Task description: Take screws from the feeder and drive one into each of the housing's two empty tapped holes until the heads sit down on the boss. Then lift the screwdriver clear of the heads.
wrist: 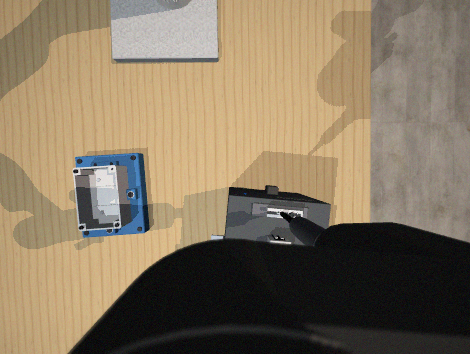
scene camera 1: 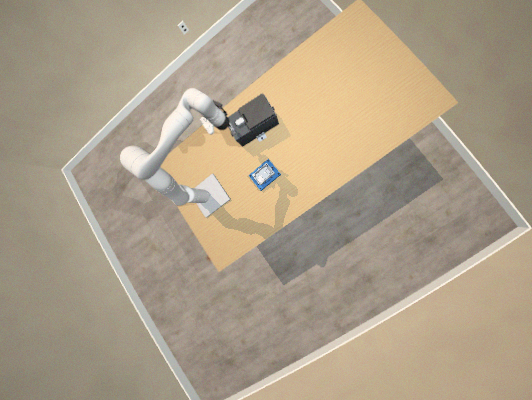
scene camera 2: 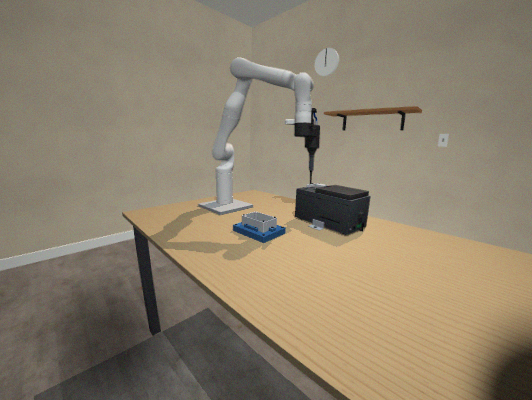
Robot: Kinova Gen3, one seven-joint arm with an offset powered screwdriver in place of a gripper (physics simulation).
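Note:
The light grey open-topped housing (scene camera 1: 264, 173) (scene camera 2: 252, 223) (wrist: 118, 200) sits in a blue fixture (scene camera 1: 261, 187) (scene camera 2: 264, 237) (wrist: 137, 215) on the table. Its corners show dark spots in the wrist view; I cannot tell holes from screw heads. The dark box-shaped screw feeder (scene camera 1: 259, 111) (scene camera 2: 325, 207) (wrist: 240, 217) stands beside it, with a light strip holding small dark items on top. My screwdriver (scene camera 2: 310, 183) (wrist: 283, 215) points down, its tip at or just above that strip. Whether the tip touches a screw or carries one is too small to tell. The tip is hidden in scene camera 1.
My arm's pale base plate (scene camera 1: 220, 194) (scene camera 2: 237, 207) (wrist: 165, 45) lies on the table (scene camera 1: 345, 90) (scene camera 2: 400, 280) (wrist: 280, 100). A small light bracket (scene camera 1: 261, 136) (scene camera 2: 316, 226) (wrist: 216, 237) is at the feeder's foot. A wooden shelf (scene camera 2: 372, 111) is on the wall behind.

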